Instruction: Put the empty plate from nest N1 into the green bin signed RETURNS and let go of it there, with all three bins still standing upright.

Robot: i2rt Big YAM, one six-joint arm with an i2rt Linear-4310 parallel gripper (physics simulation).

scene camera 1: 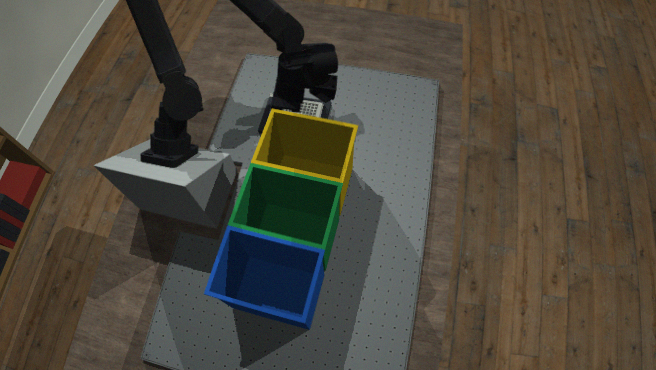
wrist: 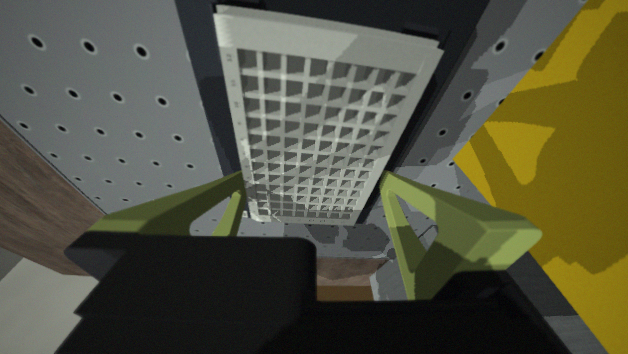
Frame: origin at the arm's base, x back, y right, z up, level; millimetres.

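Seen in the pictures: gripper, fingertip midpoint: (wrist: 314, 177); arm's base, link origin: (scene camera 1: 170, 156).
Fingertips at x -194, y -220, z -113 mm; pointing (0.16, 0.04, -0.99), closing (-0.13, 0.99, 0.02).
Pixels of each thing's top centre, then the offset from my fingertips to it. "spot": a spot on its surface instead. Level surfaces: height alone.
- empty white plate, top centre: (wrist: 313, 166) (scene camera 1: 294, 112) dx -22, dy -3, dz +13 mm
- dark nest, surface spot: (wrist: 202, 60) spot: dx -66, dy -59, dz -2 mm
- green bin, top centre: (scene camera 1: 285, 204) dx -93, dy +299, dz +166 mm
- yellow bin, top centre: (scene camera 1: 305, 143) dx -100, dy +169, dz +166 mm
- blue bin, top centre: (scene camera 1: 263, 272) dx -87, dy +429, dz +166 mm
- perforated board, surface height: dz -14 mm
The empty white plate (scene camera 1: 311, 107) (wrist: 310, 132), a grid of square wells, lies in a dark nest (wrist: 202, 60). The nest's label does not show. My gripper (wrist: 314, 177) is open and empty, its green fingertips on either side of the plate's lower part in the wrist view. Whether they touch it, I cannot tell. In the scene view the hand stands over the plate and hides part of it; the fingertips are hidden. The green bin (scene camera 1: 295, 192) stands upright and empty between the yellow and blue bins. Its RETURNS sign does not show.
The yellow bin (scene camera 1: 315, 134) (wrist: 575, 175) stands upright close beside the nest, and the blue bin (scene camera 1: 277, 252) stands upright at the row's other end. The arm's grey pedestal (scene camera 1: 200, 200) is left of the bins. All bins stand on the perforated board (scene camera 1: 395, 150).
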